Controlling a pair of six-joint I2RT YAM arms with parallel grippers.
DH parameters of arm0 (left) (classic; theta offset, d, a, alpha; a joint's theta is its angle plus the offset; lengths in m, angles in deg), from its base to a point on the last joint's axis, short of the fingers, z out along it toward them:
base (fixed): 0 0 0 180
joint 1: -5.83 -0.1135 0.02 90
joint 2: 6.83 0 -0.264 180
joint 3: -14.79 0 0.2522 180
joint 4: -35.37 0 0.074 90
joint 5: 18.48 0 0 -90
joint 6: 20.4 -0.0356 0 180
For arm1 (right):
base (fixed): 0 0 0 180
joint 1: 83.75 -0.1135 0.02 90
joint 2: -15.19 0 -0.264 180
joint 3: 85.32 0 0.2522 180
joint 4: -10.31 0 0.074 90
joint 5: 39.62 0 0 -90
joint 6: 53.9 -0.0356 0 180
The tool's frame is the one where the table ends.
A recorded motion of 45 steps. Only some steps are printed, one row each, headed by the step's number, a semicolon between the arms.
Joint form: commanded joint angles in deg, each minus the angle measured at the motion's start. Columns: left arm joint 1, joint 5, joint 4, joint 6, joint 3, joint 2; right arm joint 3, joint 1, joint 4, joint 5, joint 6, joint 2.
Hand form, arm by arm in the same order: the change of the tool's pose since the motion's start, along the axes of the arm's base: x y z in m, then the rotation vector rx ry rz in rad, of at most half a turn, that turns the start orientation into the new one. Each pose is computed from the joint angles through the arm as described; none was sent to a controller.
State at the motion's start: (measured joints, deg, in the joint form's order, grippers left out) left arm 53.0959 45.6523 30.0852 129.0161 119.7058 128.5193; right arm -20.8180 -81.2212 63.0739 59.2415 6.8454 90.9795
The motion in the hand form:
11: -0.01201 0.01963 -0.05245 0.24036 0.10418 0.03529; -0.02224 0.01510 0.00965 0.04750 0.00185 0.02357
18: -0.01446 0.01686 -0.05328 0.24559 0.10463 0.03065; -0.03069 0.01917 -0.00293 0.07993 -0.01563 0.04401
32: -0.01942 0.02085 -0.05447 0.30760 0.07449 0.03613; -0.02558 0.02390 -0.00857 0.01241 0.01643 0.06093
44: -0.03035 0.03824 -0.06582 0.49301 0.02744 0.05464; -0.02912 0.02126 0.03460 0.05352 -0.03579 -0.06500
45: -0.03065 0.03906 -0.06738 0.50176 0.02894 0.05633; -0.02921 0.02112 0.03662 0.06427 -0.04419 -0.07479
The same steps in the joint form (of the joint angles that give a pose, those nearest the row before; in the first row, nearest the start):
11: -0.24 4.20 9.81 -3.51 -3.83 1.93; -1.86 -3.30 3.57 1.58 -2.99 -5.78
18: 0.19 4.42 10.13 -3.51 -3.59 2.12; -6.26 -4.11 0.01 3.39 -3.53 -7.77
32: 0.48 7.03 12.40 -6.25 -4.75 1.15; -5.59 -5.86 0.37 -0.38 -2.47 -5.39
44: 0.55 13.93 18.51 -12.37 -8.18 -0.55; 1.28 -5.41 6.87 -1.53 -9.61 -9.01
45: 0.53 14.21 18.76 -12.48 -8.26 -0.44; 1.45 -5.34 6.70 -1.26 -10.33 -9.28

